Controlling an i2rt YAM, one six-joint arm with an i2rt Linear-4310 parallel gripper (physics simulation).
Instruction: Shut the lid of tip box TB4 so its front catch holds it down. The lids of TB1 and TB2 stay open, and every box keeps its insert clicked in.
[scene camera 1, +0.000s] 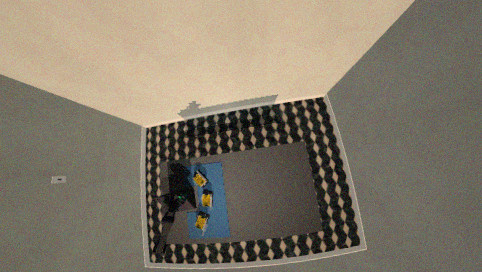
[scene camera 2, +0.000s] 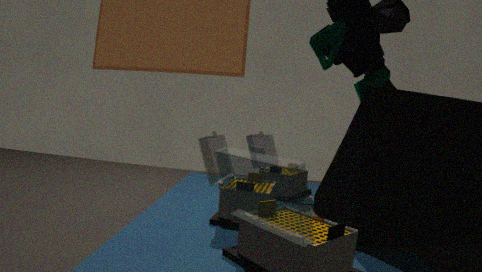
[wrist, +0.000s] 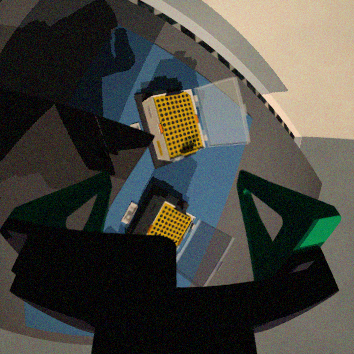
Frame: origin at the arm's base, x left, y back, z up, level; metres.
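Seen in the pictures: gripper, fingertip midpoint: (scene camera 1: 183, 194) (scene camera 2: 347, 87) (wrist: 173, 177); arm's base, link origin: (scene camera 2: 417, 163).
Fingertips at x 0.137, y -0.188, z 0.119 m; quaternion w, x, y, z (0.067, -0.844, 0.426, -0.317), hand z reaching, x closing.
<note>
Offsets run from my fingertips to a thing's top centre. "pt": to the spot under its first point. Level surfaces: height alone.
Three grey tip boxes with yellow perforated inserts stand on a blue mat @(dz -0.243 m) (scene camera 1: 220, 215) (scene camera 2: 150, 235): a near box @(pt dx +0.195, dy -0.067, dz -0.182 m) (scene camera 2: 300, 250), a middle box @(pt dx +0.142, dy -0.135, dz -0.156 m) (scene camera 2: 240, 202) (scene camera 1: 207, 199) and a far box @(pt dx +0.213, dy -0.083, dz -0.114 m) (scene camera 2: 292, 182). In the wrist view the upper box @(dx +0.112, dy -0.066, dz -0.168 m) (wrist: 177, 125) has its clear lid @(pt dx +0.160, dy -0.118, dz -0.148 m) (wrist: 220, 115) swung open, and the lower box @(dx -0.091, dy -0.145, dz -0.168 m) (wrist: 170, 222) also has its lid @(pt dx -0.091, dy -0.220, dz -0.136 m) (wrist: 205, 252) open. Lids @(pt dx -0.093, dy -0.218, dz -0.142 m) (scene camera 2: 214, 159) (scene camera 2: 262, 150) stand raised in scene camera 2. Box labels are too blurred to tell which is TB4. My gripper (wrist: 173, 177) (scene camera 2: 341, 77) is open and empty, high above the mat, apart from the boxes.
A large black shape (scene camera 2: 410, 180) fills the right of scene camera 2. A label plate @(pt dx -0.084, dy -0.080, dz -0.241 m) (wrist: 130, 212) lies beside the lower box. The dark table top @(dz -0.246 m) (scene camera 1: 270, 190) extends right of the mat. An orange panel (scene camera 2: 172, 35) hangs on the wall.
</note>
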